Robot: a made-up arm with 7 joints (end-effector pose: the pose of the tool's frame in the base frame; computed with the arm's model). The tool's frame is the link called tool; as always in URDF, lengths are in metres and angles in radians.
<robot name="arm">
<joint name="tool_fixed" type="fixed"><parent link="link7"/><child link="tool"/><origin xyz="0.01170 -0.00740 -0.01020" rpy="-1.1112 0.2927 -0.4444"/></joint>
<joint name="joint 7" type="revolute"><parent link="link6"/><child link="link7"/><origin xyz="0.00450 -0.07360 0.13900" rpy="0.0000 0.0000 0.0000"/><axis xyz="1 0 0"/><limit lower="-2.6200" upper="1.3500" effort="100" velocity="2.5"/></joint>
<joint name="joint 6" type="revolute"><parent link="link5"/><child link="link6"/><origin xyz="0.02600 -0.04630 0.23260" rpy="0.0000 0.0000 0.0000"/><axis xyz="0 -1 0"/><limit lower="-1.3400" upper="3.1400" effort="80" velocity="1.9"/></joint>
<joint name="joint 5" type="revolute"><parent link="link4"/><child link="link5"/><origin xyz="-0.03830 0.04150 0.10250" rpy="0.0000 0.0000 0.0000"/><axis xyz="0 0 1"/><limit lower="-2.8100" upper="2.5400" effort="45" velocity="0.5"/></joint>
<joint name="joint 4" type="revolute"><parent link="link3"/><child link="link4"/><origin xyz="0.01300 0.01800 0.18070" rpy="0.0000 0.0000 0.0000"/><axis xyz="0 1 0"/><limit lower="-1.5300" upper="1.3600" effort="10" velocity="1.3"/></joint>
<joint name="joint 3" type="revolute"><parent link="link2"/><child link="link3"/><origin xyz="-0.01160 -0.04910 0.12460" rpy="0.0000 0.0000 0.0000"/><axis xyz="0 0 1"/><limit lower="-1.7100" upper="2.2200" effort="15" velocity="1.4"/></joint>
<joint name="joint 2" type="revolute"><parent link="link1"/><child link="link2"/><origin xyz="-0.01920 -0.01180 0.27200" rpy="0.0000 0.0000 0.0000"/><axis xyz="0 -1 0"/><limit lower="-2.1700" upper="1.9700" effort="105" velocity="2.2"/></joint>
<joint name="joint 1" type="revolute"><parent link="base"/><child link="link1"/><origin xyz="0.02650 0.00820 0.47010" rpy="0.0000 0.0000 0.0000"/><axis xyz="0 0 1"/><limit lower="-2.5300" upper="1.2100" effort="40" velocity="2.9"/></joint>
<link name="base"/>
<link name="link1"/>
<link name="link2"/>
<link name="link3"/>
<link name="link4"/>
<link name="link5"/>
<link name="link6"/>
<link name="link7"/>
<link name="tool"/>
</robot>
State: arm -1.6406 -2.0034 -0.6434 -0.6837 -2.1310 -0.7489 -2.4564
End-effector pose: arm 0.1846 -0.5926 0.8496 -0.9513 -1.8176 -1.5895
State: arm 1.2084 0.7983 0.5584 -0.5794 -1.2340 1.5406 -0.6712
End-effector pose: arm -0.0620 -0.6329 0.8219 0.5778 -0.2432 -1.2852
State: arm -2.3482 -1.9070 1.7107 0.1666 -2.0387 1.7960 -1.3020
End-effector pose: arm -0.5253 -0.3709 0.7474 1.1380 -2.6446 0.9644
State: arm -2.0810 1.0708 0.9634 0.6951 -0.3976 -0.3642 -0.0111
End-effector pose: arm 0.3753 0.3666 1.2602 -0.8093 1.9530 -1.8027
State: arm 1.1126 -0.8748 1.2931 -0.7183 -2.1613 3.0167 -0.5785
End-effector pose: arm 0.3010 0.0144 1.1348 -0.5608 -1.3541 -1.5691
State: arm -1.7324 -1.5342 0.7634 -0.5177 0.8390 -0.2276 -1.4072
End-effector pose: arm -0.2202 -0.7070 0.8917 -1.1942 0.6464 -0.5537
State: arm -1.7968 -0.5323 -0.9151 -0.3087 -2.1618 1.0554 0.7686
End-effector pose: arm 0.1602 -0.3643 1.3108 0.6192 -0.6657 1.1267
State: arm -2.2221 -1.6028 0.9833 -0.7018 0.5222 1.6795 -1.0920
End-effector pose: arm -0.5450 -0.1817 0.7869 0.2327 0.7314 -3.0156
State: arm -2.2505 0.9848 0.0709 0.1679 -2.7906 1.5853 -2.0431
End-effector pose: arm 0.4776 0.3018 1.1636 -1.7178 -0.8199 -1.0303
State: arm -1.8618 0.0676 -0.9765 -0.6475 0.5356 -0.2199 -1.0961
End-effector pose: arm 0.1739 0.1777 1.4659 0.8482 -2.1554 1.3306
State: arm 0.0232 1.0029 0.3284 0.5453 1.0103 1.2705 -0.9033
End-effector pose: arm -0.3924 -0.0790 1.2834 -0.7201 -1.4942 -0.5064
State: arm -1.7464 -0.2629 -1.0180 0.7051 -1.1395 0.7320 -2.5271
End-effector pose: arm -0.2030 -0.2702 1.4467 -0.2119 -1.8953 -1.8461
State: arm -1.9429 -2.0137 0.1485 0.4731 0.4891 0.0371 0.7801
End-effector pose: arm -0.1989 -0.4375 0.2119 2.3038 0.9797 0.2210
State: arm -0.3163 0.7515 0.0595 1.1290 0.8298 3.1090 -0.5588
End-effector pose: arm -0.0851 -0.0321 1.1311 0.5530 -1.2112 -1.6690
